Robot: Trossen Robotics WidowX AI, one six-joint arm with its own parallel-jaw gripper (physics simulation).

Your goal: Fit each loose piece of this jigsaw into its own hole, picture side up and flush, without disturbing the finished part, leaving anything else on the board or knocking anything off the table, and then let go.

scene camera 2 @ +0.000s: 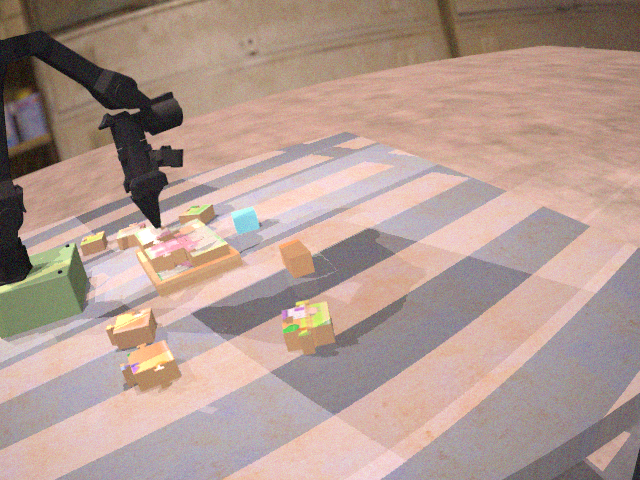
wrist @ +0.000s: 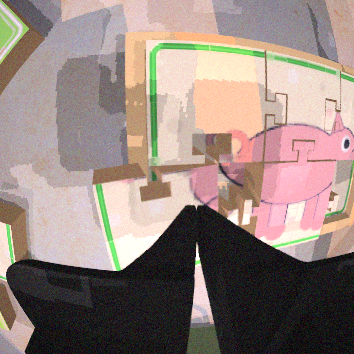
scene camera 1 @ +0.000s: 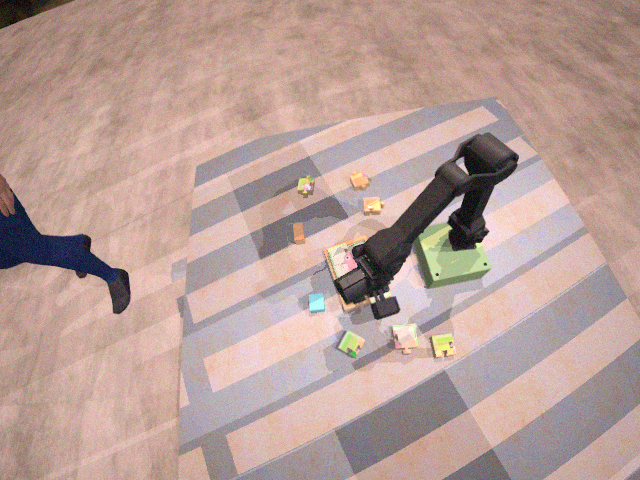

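Observation:
The jigsaw board [scene camera 1: 327,258] [scene camera 2: 201,275] [wrist: 136,100] has a light wooden rim and holds the joined pig picture [scene camera 1: 348,259] [wrist: 305,175]. A white corner piece [wrist: 130,215] with a green border line and part of the pig's rear is picture side up. It sits askew at the board's lower left in the wrist view, raised, its outer edge past the rim. A recessed hole [wrist: 345,175] shows at the board's lower right there. My gripper [scene camera 2: 157,226] [wrist: 194,214] is shut and empty, its tips close over the askew piece; whether they touch is unclear.
Beside the board lie a pale pink piece [scene camera 1: 404,335], a green piece [scene camera 1: 351,343] and a yellow-green piece [scene camera 1: 443,345]. Two orange pieces [scene camera 1: 359,180] [scene camera 1: 372,205], a multicoloured piece [scene camera 1: 306,186] [scene camera 2: 308,325], an orange block [scene camera 1: 298,233] and a cyan block [scene camera 1: 316,303] lie farther around.

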